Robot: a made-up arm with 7 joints. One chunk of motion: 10 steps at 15 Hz.
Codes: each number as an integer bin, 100 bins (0 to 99) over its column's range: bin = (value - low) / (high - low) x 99, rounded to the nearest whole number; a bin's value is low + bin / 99 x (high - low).
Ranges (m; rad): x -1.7..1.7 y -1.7..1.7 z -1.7..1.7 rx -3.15..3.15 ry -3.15..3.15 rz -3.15..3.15
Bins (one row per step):
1: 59 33 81 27 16 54
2: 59 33 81 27 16 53
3: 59 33 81 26 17 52
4: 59 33 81 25 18 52
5: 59 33 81 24 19 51
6: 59 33 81 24 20 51
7: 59 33 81 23 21 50
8: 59 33 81 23 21 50
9: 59 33 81 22 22 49
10: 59 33 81 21 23 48
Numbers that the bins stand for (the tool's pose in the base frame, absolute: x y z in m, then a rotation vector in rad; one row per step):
1: 0.3263 -0.5667 1.0818 -1.4318 -2.1318 0.2864
2: 0.3263 -0.5667 1.0818 -1.4318 -2.1318 0.2227
3: 0.3263 -0.5667 1.0818 -1.4955 -2.0682 0.1591
4: 0.3263 -0.5667 1.0818 -1.5591 -2.0045 0.1591
5: 0.3263 -0.5667 1.0818 -1.6227 -1.9409 0.0955
6: 0.3263 -0.5667 1.0818 -1.6227 -1.8773 0.0955
7: 0.3263 -0.5667 1.0818 -1.6864 -1.8136 0.0318
8: 0.3263 -0.5667 1.0818 -1.6864 -1.8136 0.0318
9: 0.3263 -0.5667 1.0818 -1.7500 -1.7500 -0.0318
10: 0.3263 -0.5667 1.0818 -1.8136 -1.6864 -0.0955

